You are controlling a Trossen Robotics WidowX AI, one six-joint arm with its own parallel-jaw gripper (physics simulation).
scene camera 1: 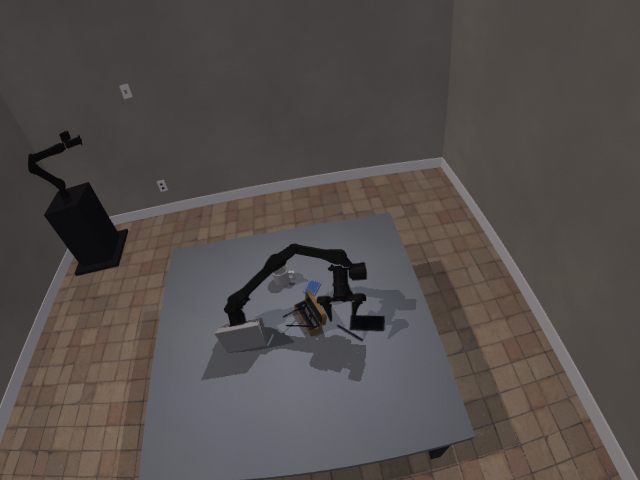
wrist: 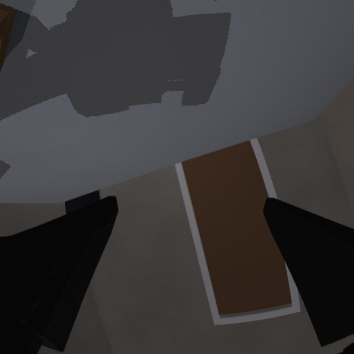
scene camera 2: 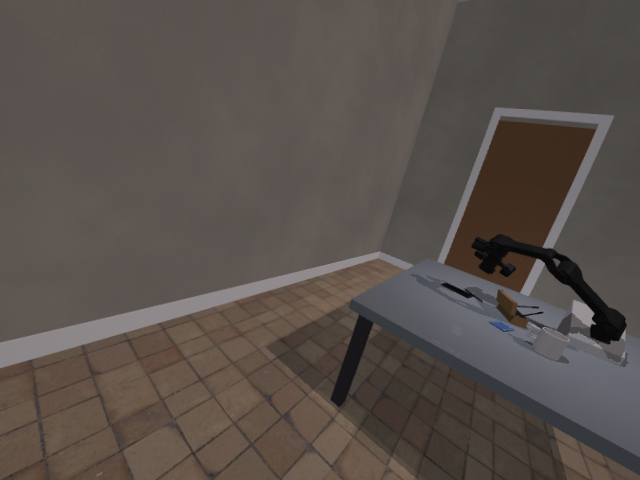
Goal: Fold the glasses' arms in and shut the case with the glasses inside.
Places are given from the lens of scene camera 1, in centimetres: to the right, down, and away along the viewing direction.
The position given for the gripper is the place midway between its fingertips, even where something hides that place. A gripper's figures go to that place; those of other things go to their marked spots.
gripper (scene camera 1: 342, 321): 8, 31, 138
brown glasses case (scene camera 1: 317, 312): -1, 32, 157
